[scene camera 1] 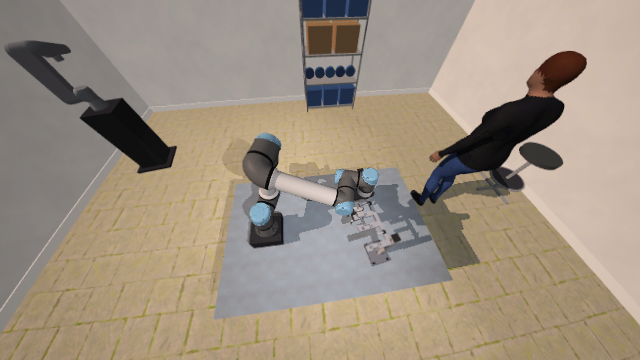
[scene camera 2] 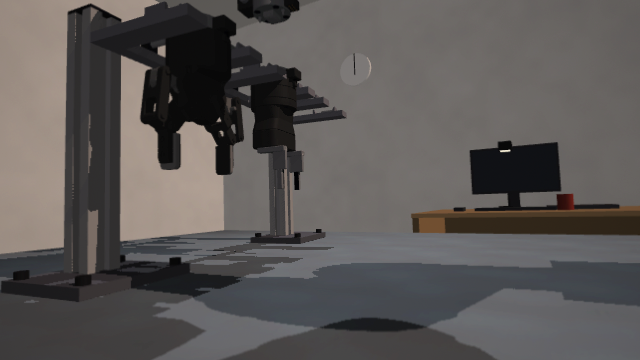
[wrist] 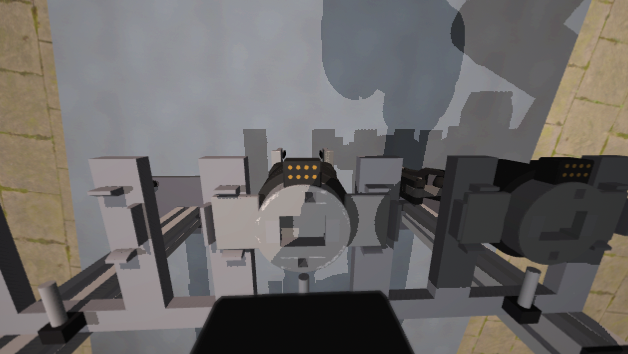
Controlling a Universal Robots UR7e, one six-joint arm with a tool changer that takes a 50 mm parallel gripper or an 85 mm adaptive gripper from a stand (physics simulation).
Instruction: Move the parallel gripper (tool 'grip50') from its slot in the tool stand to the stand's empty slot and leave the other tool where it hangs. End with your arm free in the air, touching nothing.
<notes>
In view: an adaptive gripper [scene camera 2: 197, 66], a parallel gripper [scene camera 2: 273, 103] and a tool stand [scene camera 2: 93, 267].
The adaptive gripper is seen too in the wrist view [wrist: 545, 211]. The tool stand is seen too in the wrist view [wrist: 146, 218].
</notes>
